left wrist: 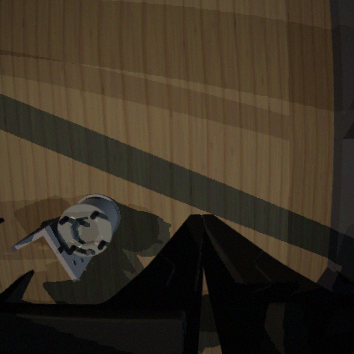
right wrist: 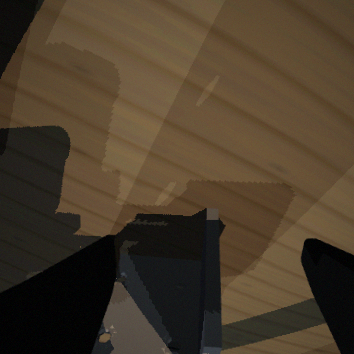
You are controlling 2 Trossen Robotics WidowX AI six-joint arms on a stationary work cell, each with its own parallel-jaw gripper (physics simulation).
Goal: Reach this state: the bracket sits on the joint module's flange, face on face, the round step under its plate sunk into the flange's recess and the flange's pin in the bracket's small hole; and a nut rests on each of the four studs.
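Places are measured from the left arm's base along level axes (x down, y left, z ahead), in millimetres.
Pixels of known places: left gripper, fingertip midpoint: (left wrist: 200, 225); right gripper, fingertip midpoint: (left wrist: 16, 245) (right wrist: 211, 248).
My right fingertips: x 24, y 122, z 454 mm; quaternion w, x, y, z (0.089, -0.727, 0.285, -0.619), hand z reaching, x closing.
Behind a point stands the place of what it marks.
The joint module (left wrist: 108, 209) {x 32, y 23, z 374 mm} stands on the table at the lower left of the left wrist view, its pale round flange (left wrist: 92, 231) facing up with dark studs around a recess. The grey angled bracket (left wrist: 77, 270) (right wrist: 180, 285) is beside the module, its plate apart from the flange's face. My left gripper (left wrist: 200, 225) {x -194, y -63, z 329 mm} is shut and empty, to the right of the module. My right gripper (right wrist: 211, 248) {x 24, y 122, z 454 mm} (left wrist: 16, 245) {x 24, y 122, z 454 mm} is open, its fingers on either side of an upright part of the bracket without gripping it. The module is not recognisable in the right wrist view. No nuts can be made out.
The wooden table (left wrist: 200, 110) {x 63, y -142, z 336 mm} (right wrist: 280, 100) {x 63, y 149, z 499 mm} carries broad shadow bands. A dark edge (left wrist: 344, 190) {x 43, y -152, z 110 mm} runs down the right side of the left wrist view. Dark shadows lie around the module and left of the bracket.
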